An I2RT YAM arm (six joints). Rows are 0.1 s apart.
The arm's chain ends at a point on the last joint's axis. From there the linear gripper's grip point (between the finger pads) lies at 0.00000 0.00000 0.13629 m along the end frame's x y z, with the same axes.
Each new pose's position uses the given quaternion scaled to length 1; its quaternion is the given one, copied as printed.
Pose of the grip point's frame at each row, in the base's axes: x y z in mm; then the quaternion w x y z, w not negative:
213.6 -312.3 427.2 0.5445 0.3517 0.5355 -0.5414
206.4 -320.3 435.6 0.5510 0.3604 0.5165 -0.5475
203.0 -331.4 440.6 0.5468 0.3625 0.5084 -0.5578
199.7 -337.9 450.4 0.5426 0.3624 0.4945 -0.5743
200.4 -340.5 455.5 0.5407 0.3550 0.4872 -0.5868
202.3 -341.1 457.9 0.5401 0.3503 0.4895 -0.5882
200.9 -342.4 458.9 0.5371 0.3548 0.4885 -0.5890
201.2 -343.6 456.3 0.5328 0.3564 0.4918 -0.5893
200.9 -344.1 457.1 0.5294 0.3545 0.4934 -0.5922
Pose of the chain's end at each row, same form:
186.0 -181.1 402.8 0.5445 0.3517 0.5355 -0.5414
182.6 -189.1 407.4 0.5510 0.3604 0.5165 -0.5475
182.3 -200.1 410.6 0.5468 0.3625 0.5084 -0.5578
183.3 -206.9 416.6 0.5426 0.3624 0.4945 -0.5743
185.4 -210.3 418.3 0.5407 0.3550 0.4872 -0.5868
186.4 -211.0 420.4 0.5401 0.3503 0.4895 -0.5882
186.3 -212.0 422.0 0.5371 0.3548 0.4885 -0.5890
187.0 -212.8 420.6 0.5328 0.3564 0.4918 -0.5893
186.9 -213.3 421.4 0.5294 0.3545 0.4934 -0.5922

